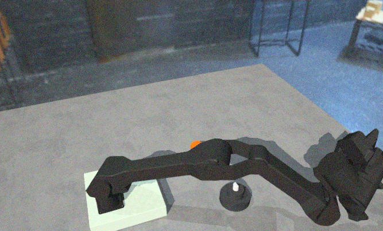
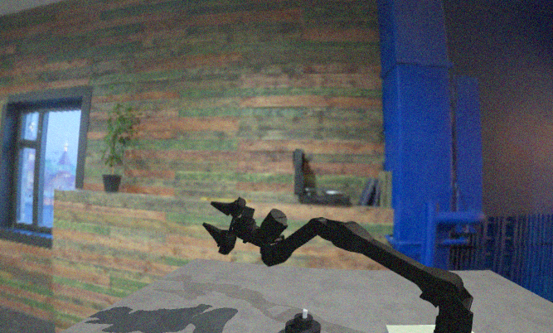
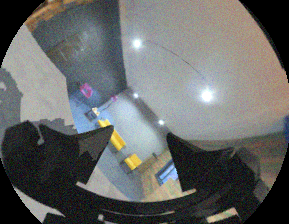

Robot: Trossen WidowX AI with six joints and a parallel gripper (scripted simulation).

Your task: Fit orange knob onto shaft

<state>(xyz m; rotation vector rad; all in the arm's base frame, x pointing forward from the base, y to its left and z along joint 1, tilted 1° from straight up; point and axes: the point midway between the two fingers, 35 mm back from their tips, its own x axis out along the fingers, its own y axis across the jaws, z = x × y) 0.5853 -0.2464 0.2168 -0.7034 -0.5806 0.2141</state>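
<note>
Now: the orange knob 360 mm to the left of my gripper tip, 320 mm behind it and 240 mm below it. Also, from my gripper tip: round black pedestal (300 mm behind, 230 mm below, 150 mm to the left).
</note>
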